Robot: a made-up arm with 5 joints.
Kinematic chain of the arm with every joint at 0, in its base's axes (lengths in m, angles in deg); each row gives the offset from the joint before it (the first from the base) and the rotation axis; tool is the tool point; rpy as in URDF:
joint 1: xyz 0 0 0.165 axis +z
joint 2: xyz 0 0 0 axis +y
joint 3: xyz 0.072 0 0.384 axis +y
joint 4: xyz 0.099 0 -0.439 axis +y
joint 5: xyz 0.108 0 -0.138 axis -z
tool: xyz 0 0 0 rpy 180 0 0
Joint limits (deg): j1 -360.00..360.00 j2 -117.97..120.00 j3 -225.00..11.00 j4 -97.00..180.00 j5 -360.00..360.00
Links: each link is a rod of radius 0.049 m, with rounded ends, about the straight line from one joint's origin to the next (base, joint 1, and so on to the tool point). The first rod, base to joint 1, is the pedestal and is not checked.
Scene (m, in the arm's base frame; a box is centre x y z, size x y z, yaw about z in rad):
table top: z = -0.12
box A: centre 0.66 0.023 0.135 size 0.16 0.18 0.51 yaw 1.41
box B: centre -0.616 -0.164 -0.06 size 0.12 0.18 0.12 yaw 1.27
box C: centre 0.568 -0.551 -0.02 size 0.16 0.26 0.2 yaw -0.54
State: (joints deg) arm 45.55 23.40 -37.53 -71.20 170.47
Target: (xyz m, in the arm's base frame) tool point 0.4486 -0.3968 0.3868
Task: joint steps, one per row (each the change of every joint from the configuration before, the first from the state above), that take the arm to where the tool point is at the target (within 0.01 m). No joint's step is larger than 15 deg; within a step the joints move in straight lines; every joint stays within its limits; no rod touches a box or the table.
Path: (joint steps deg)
1: -14.85 -9.06 -7.92 -6.45 2.84
2: -14.84 -9.07 -7.92 -6.45 2.84
3: -14.85 -9.06 -7.92 -6.45 2.84
4: -14.84 -9.06 -7.92 -6.45 2.84
5: -13.83 12.78 9.18 13.05 -5.68
6: -13.83 12.77 9.18 13.05 -5.68

